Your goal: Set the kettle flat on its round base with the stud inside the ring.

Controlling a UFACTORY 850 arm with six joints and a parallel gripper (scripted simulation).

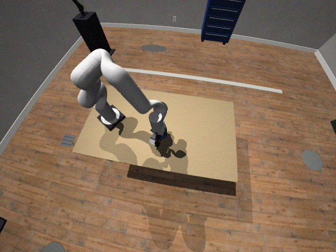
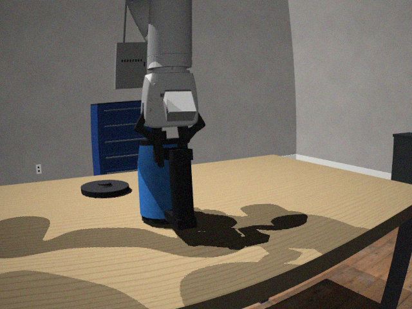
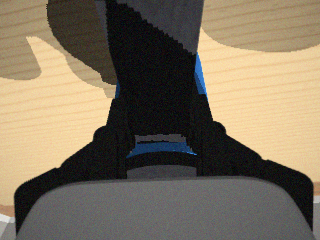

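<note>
The blue kettle is 50 mm below my hand and 30 mm to the left of it. Round my hand: round kettle base 340 mm to the left, 130 mm below, 90 mm behind.
</note>
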